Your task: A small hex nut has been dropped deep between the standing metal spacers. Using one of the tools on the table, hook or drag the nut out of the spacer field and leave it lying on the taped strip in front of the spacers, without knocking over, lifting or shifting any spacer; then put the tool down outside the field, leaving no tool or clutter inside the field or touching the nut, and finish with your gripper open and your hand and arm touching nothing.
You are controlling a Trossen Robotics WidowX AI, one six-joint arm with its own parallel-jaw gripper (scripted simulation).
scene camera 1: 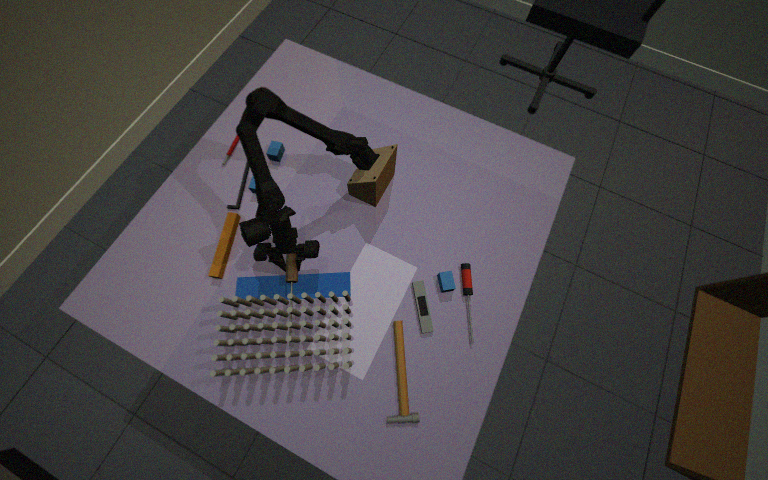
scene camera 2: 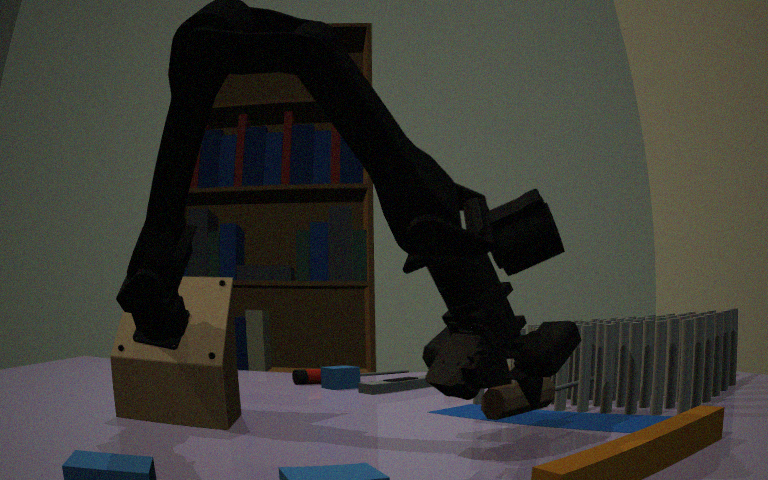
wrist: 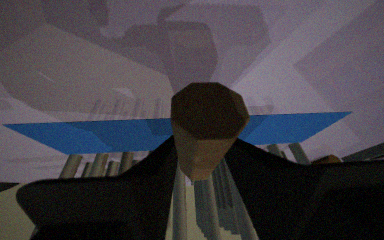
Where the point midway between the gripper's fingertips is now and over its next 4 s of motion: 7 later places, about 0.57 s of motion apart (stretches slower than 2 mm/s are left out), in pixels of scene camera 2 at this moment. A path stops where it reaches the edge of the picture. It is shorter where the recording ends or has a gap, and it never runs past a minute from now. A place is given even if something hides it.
The gripper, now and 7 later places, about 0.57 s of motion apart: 523, 404; 529, 401; 533, 406; 531, 414; 526, 416; 520, 418; 512, 420; 505, 422
